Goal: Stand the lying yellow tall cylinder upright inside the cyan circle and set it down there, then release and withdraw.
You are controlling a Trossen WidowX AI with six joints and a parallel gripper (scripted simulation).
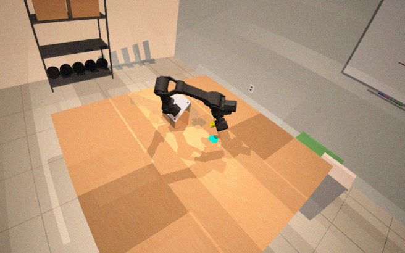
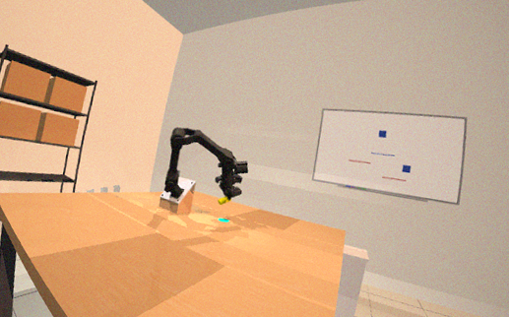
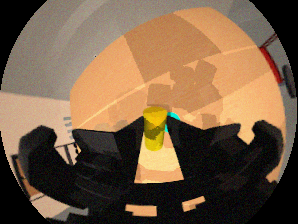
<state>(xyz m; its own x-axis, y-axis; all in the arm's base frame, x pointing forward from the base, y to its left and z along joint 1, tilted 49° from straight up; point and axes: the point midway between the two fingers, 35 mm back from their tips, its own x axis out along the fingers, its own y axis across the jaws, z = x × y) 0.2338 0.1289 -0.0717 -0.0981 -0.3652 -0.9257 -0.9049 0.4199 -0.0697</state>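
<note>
My gripper tip is now 120 mm above the cyan circle, 30 mm to the left of it and 10 mm short of it. From my gripper tip the other things lie so: yellow cylinder (20 mm to the right, 10 mm below, 10 mm behind).
</note>
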